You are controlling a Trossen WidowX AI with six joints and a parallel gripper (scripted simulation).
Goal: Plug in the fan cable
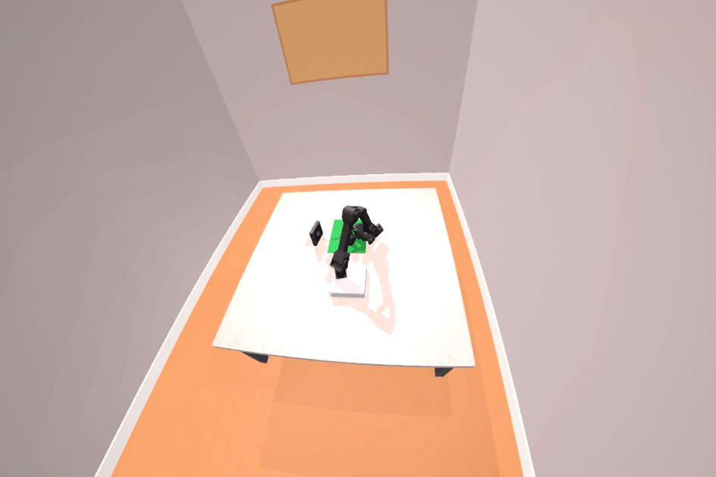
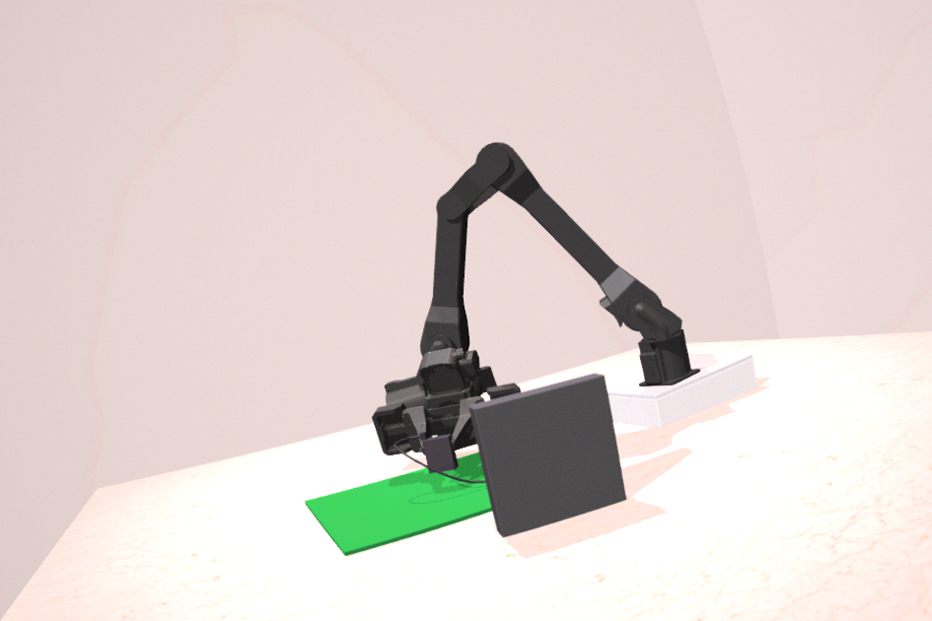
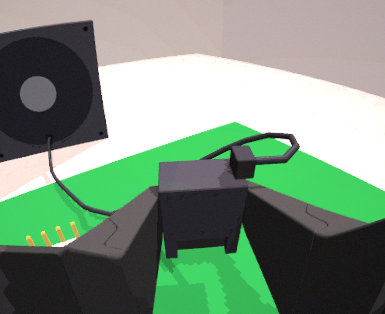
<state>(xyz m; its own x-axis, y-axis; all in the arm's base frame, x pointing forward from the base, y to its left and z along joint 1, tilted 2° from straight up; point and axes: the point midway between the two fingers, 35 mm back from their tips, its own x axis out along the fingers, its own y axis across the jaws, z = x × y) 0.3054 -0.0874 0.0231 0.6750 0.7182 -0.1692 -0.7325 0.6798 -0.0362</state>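
Right now the green board is 6 cm below my gripper tip. Also, from my gripper tip: white four-pin header (5 cm behind, 5 cm to the left, 5 cm below); dark square fan (20 cm to the left, 1 cm above); dark fan plug (1 cm below).
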